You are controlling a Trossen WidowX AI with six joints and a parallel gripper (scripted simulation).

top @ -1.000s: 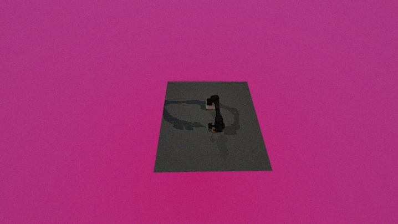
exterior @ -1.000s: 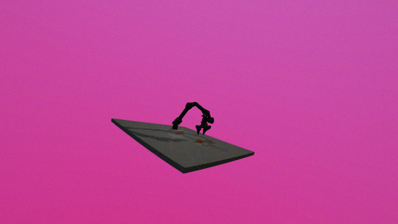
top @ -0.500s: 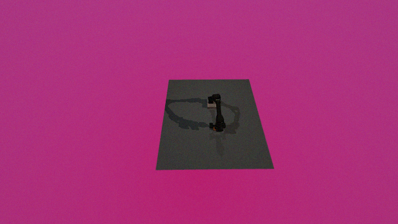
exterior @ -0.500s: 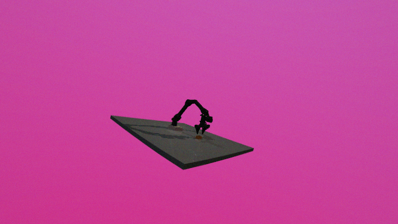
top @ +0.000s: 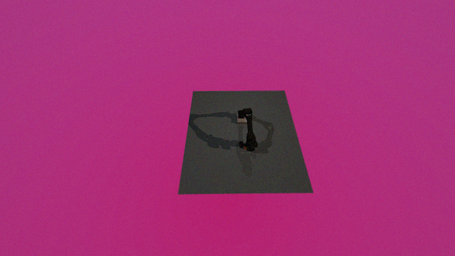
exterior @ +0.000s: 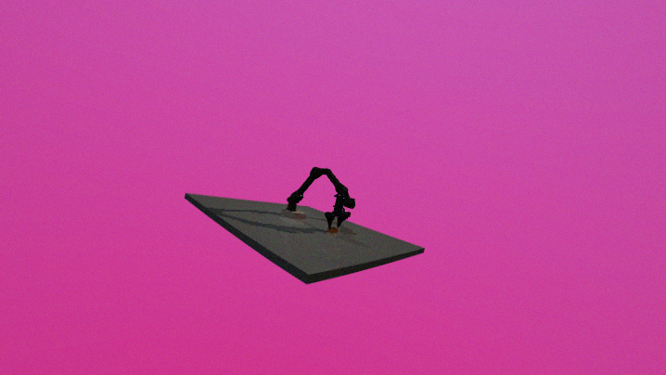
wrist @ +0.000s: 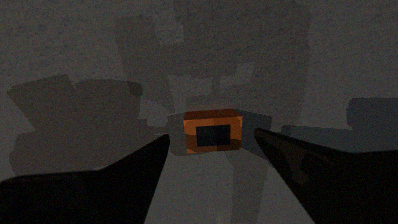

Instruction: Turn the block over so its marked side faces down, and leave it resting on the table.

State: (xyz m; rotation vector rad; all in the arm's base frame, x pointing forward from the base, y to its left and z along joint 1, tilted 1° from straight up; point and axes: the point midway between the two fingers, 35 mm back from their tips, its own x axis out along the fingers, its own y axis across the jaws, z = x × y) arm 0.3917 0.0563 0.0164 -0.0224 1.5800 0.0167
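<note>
The orange block lies 10 mm below my gripper tip.
</note>
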